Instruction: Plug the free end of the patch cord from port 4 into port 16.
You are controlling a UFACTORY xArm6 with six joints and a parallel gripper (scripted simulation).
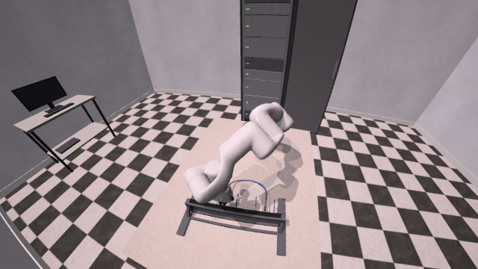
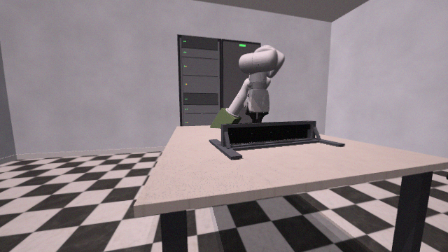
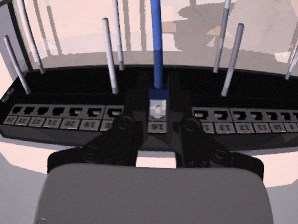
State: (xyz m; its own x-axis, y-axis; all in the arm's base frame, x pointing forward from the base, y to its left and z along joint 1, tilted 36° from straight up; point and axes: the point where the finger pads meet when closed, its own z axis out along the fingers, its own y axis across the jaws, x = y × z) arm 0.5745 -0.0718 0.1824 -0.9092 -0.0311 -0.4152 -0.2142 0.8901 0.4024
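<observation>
My hand is 2 cm short of the free plug end and 1 cm above it.
</observation>
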